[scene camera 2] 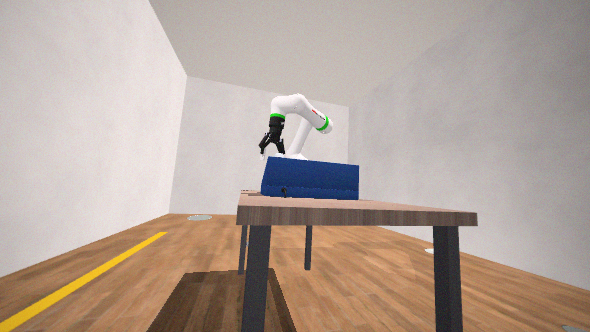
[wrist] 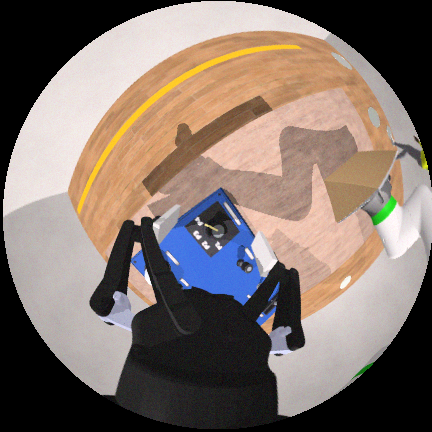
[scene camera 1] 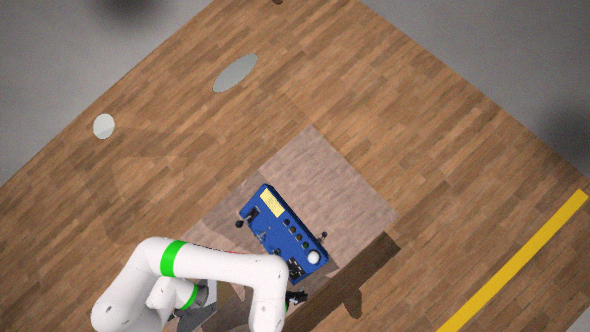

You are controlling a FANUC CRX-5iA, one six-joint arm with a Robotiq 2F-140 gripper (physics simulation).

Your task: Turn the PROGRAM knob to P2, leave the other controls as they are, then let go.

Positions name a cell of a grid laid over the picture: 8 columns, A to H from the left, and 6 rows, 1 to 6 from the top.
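Observation:
The gripper (wrist: E4), visible. Blue control box (scene camera 1: D5), also in the wrist view (wrist: D4) and scene camera 2 (scene camera 2: D4).

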